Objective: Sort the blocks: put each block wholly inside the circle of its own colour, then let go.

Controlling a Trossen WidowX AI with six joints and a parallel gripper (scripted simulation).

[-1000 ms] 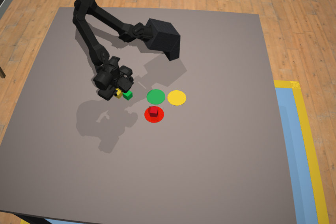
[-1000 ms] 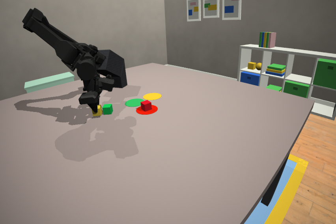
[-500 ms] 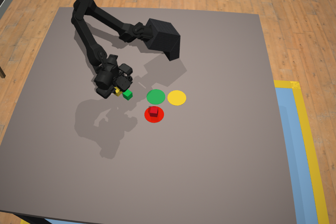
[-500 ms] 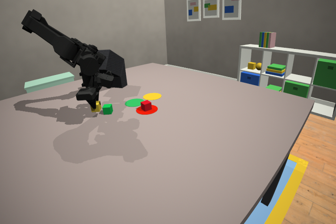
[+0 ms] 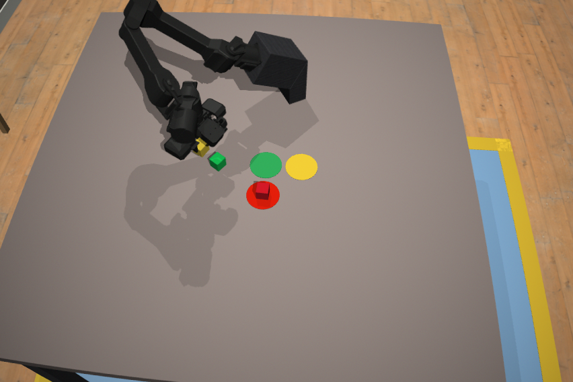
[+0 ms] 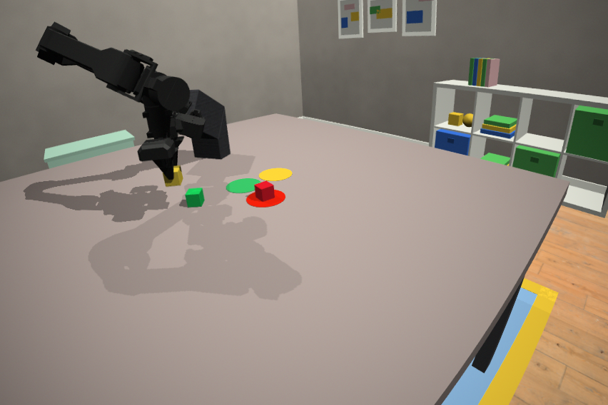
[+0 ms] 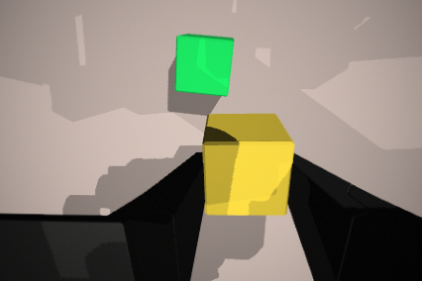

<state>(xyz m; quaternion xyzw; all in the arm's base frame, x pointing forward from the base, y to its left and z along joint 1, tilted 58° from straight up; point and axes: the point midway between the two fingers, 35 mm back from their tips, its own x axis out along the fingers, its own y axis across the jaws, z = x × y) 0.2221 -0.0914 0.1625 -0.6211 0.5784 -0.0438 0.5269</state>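
The yellow circle is 60 mm ahead of my hand, 270 mm to the left of it and 120 mm below it. From my hand the other things lie so: green block: 10 mm ahead, 40 mm to the left, 100 mm below; yellow block: 40 mm below; green circle: 30 mm ahead, 170 mm to the left, 120 mm below.
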